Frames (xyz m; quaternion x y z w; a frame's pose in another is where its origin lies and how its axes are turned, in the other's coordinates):
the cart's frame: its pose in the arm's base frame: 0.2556 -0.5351 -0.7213 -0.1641 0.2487 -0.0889 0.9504
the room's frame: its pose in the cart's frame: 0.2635 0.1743 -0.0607 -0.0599 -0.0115 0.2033 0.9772
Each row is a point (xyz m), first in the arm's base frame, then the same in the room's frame.
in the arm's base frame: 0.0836 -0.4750 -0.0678
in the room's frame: -0.8040 -0.1139 0.5164
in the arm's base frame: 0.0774 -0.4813 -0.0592
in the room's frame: -0.8147 -0.1197 0.5179
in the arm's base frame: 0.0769 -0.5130 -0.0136
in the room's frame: -0.8447 -0.1599 0.5419
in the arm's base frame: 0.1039 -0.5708 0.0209
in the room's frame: -0.8496 -0.2300 0.5600
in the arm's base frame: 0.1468 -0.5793 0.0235
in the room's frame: -0.8169 -0.2522 0.5789
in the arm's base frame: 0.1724 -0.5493 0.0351
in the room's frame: -0.7980 -0.2359 0.6115
